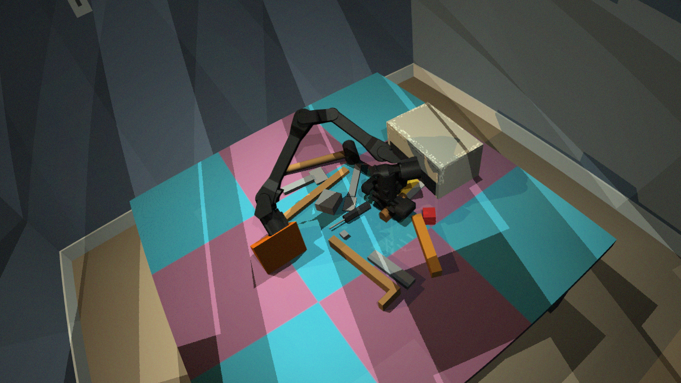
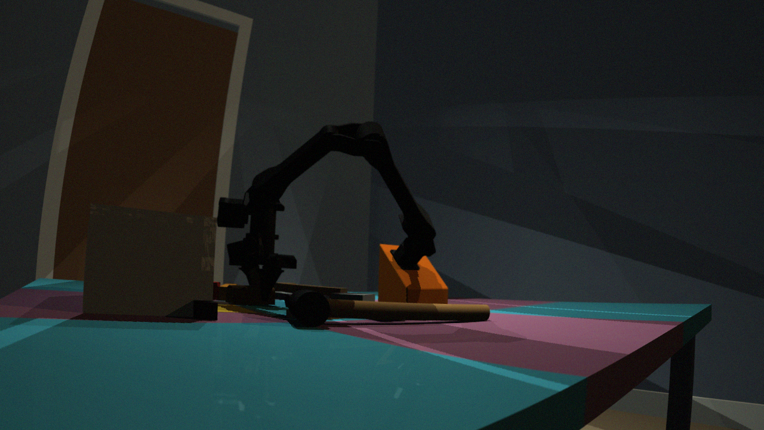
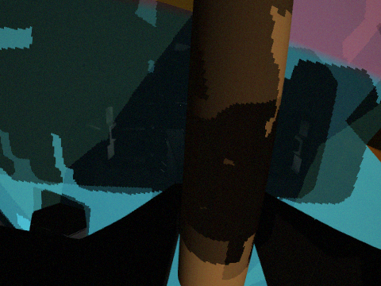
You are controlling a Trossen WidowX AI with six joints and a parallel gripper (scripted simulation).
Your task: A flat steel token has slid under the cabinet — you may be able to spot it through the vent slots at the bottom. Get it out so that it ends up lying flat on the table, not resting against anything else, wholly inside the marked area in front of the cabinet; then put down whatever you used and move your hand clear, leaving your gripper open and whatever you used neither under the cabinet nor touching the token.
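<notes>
Now: the small grey cube 16 cm behind my gripper tip and 3 cm to the left of it. Also, from my gripper tip: orange bar: 18 cm to the right, 1 cm above; then screwdriver: 12 cm behind, 8 cm to the left; then red cube: 8 cm ahead, 10 cm to the right, 1 cm above.
</notes>
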